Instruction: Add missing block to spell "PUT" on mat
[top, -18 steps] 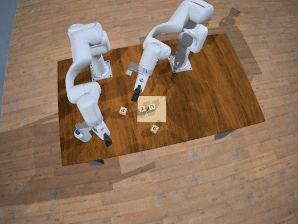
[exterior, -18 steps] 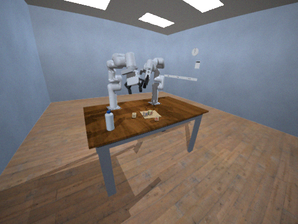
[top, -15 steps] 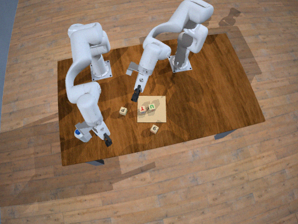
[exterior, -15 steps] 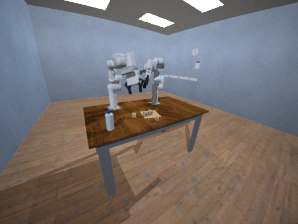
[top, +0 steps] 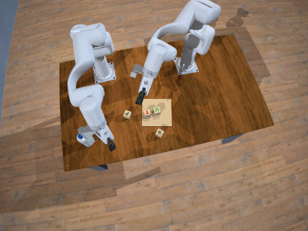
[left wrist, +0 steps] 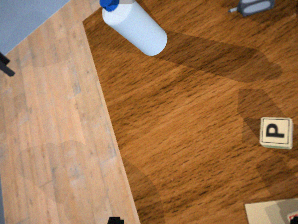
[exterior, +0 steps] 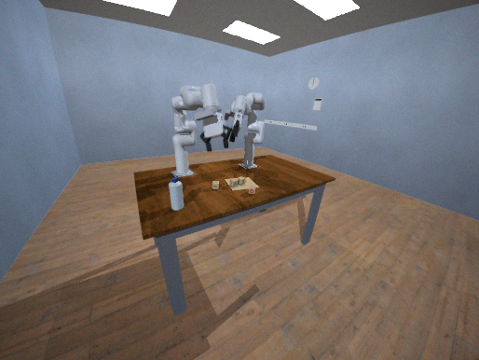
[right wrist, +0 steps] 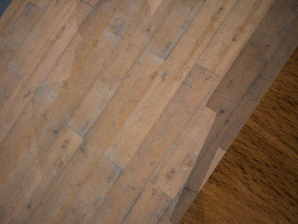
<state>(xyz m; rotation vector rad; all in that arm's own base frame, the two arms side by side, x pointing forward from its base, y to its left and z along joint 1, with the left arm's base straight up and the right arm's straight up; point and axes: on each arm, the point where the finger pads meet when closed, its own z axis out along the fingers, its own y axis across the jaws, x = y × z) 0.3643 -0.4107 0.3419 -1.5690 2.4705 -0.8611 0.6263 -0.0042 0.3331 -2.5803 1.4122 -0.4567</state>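
Observation:
The U block lies 310 mm below my right hand, 280 mm to the left of it and 260 mm behind it. Also, from my right hand: P block: 310 mm below, 250 mm behind, 80 mm to the left; white bottle: 250 mm below, 190 mm to the right, 100 mm behind; T block: 310 mm below, 250 mm behind, 210 mm to the left.

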